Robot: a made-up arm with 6 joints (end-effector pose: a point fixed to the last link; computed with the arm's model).
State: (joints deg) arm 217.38 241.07 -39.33 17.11 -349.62 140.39
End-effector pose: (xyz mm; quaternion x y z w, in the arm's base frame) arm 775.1 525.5 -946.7 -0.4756 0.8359 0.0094 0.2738
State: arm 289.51 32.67 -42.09 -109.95 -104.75 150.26
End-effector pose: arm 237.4 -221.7 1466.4 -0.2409 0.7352 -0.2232 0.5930
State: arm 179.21 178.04 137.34 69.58 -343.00 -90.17
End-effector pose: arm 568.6 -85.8 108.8 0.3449 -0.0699 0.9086 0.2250
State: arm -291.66 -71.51 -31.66 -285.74 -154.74 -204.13
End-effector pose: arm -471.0 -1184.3 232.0 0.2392 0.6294 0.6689 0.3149
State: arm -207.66 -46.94 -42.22 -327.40 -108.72 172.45
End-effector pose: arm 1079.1 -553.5 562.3 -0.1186 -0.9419 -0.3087 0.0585
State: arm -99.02 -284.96 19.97 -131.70 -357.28 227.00
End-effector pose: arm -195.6 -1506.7 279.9 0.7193 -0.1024 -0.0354 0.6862
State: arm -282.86 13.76 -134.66 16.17 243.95 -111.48
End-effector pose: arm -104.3 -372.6 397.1 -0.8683 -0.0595 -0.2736 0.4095
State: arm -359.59 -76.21 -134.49 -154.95 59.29 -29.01
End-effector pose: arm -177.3 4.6 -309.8 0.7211 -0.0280 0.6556 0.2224
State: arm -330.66 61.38 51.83 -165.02 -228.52 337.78
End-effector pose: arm 1078.5 635.0 312.5 -0.0938 -0.1676 0.9813 0.0088
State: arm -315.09 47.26 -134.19 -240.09 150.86 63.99
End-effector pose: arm -171.3 -37.1 646.6 -0.7035 0.3870 0.1024 0.5873
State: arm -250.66 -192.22 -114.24 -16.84 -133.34 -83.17
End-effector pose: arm -277.9 577.8 -31.8 0.6467 -0.0762 0.1804 0.7372
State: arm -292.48 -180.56 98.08 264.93 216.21 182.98
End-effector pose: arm -351.0 -551.4 -417.2 -0.7258 -0.0134 0.1496 0.6713
